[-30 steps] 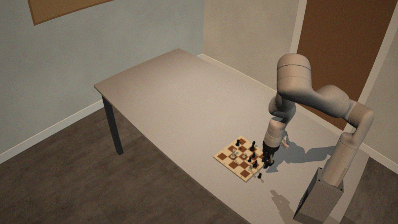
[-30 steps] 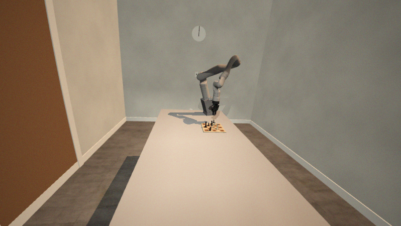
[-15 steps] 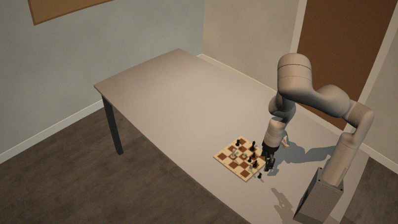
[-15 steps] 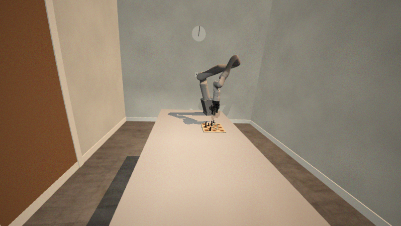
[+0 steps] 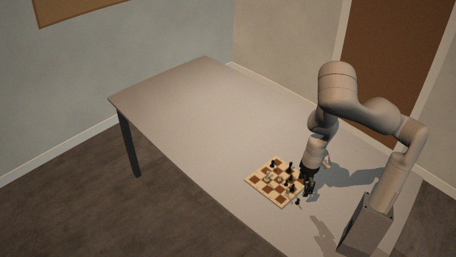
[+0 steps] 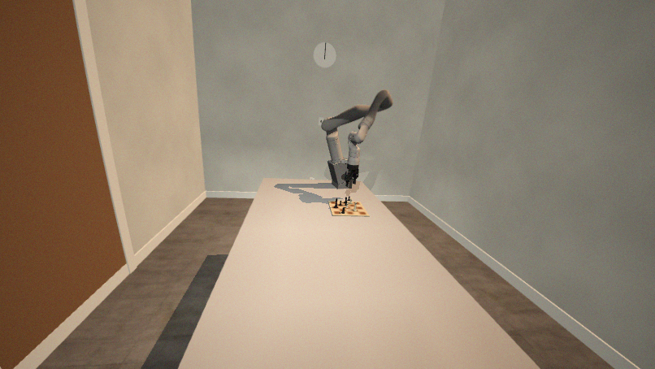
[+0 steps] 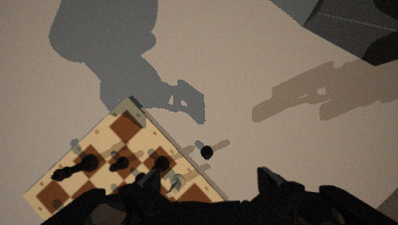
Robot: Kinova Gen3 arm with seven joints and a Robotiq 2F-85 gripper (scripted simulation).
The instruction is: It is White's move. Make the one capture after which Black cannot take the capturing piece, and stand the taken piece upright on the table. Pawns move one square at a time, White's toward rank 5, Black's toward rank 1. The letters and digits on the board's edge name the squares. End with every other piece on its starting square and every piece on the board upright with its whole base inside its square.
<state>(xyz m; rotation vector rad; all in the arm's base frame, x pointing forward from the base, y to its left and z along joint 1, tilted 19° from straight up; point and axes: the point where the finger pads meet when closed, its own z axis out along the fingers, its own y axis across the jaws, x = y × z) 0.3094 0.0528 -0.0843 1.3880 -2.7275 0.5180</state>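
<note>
The white piece is 180 mm ahead of my hand, 80 mm below it and 10 mm to the left of it. From my hand the other things lie so: small chessboard: 140 mm ahead, 110 mm below, 30 mm to the right; white pawn: 140 mm ahead, 100 mm below, 30 mm to the right; tall black piece: 150 mm ahead, 100 mm to the right, 80 mm below.
</note>
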